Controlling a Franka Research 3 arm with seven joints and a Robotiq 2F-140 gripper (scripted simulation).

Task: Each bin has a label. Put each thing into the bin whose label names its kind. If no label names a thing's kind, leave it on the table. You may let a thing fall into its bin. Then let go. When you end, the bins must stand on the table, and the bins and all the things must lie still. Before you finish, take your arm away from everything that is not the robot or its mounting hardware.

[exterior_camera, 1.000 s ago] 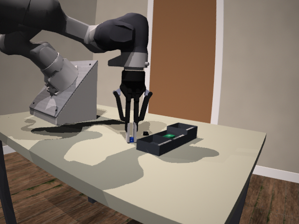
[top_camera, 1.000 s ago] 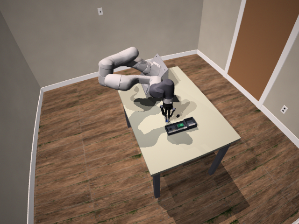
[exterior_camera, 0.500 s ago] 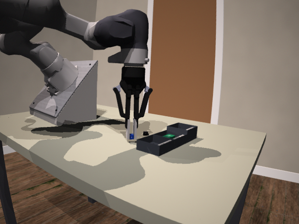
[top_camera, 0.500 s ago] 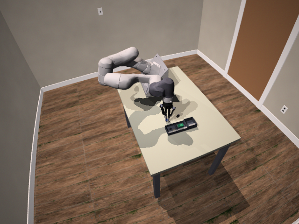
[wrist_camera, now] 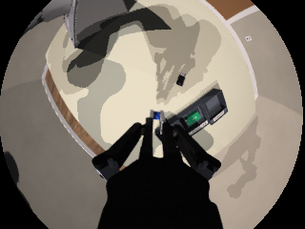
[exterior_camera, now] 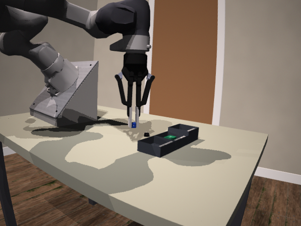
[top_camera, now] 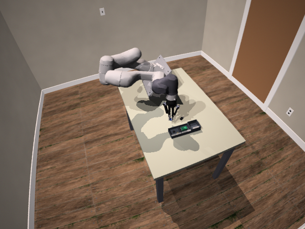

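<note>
Now: hand 30 mm above the small blue cube. Also, from my hand: green block: 90 mm ahead, 70 mm to the left, 80 mm below; tan ring: 120 mm ahead, 20 mm to the left, 80 mm below; joined bins: 100 mm ahead, 80 mm to the left, 70 mm below.
</note>
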